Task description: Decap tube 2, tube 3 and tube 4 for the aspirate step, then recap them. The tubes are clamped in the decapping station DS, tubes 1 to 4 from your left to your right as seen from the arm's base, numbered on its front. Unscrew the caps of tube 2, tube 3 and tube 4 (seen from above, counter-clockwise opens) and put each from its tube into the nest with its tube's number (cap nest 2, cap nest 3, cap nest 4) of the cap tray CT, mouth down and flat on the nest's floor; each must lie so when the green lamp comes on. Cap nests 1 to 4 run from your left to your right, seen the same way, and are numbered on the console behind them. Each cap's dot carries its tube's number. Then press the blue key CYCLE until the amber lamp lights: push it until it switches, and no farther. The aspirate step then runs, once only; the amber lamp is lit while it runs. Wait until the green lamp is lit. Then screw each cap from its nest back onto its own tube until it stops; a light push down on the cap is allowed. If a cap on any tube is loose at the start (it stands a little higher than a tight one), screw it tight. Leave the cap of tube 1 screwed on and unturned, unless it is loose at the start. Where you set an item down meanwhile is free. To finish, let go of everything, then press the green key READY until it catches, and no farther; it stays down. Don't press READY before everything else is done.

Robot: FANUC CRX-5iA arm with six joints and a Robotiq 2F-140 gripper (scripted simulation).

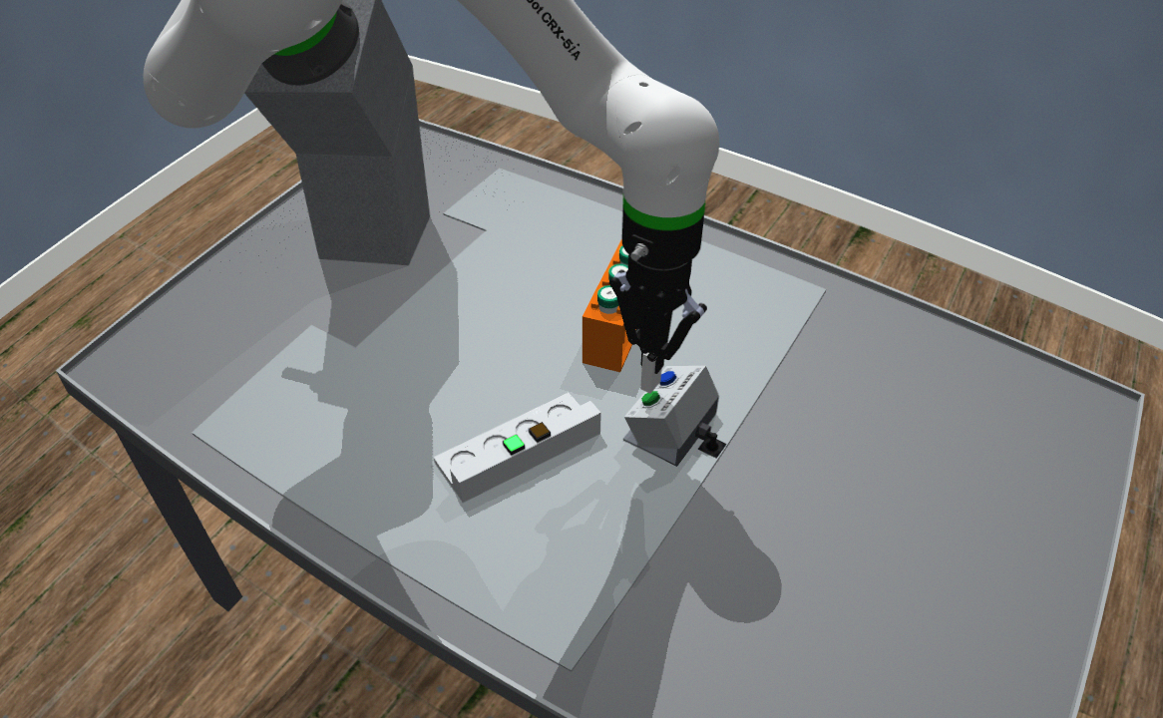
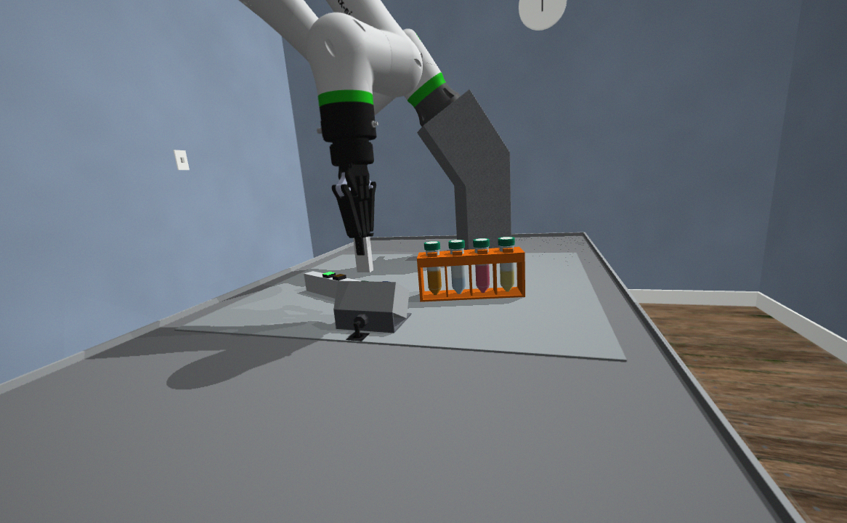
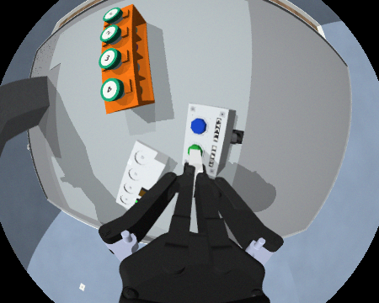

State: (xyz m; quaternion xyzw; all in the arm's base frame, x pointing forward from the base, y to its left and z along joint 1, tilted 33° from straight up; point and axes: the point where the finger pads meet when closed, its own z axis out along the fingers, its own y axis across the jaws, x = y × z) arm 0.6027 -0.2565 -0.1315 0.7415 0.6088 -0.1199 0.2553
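Now: hand 6 cm above the green key. From my hand the other things lie so: grey key box (7 cm below, 3 cm ahead, 2 cm to the left); then tube (12 cm to the left, 10 cm behind, 8 cm below); then blue key (6 cm below, 4 cm to the left, 1 cm ahead).
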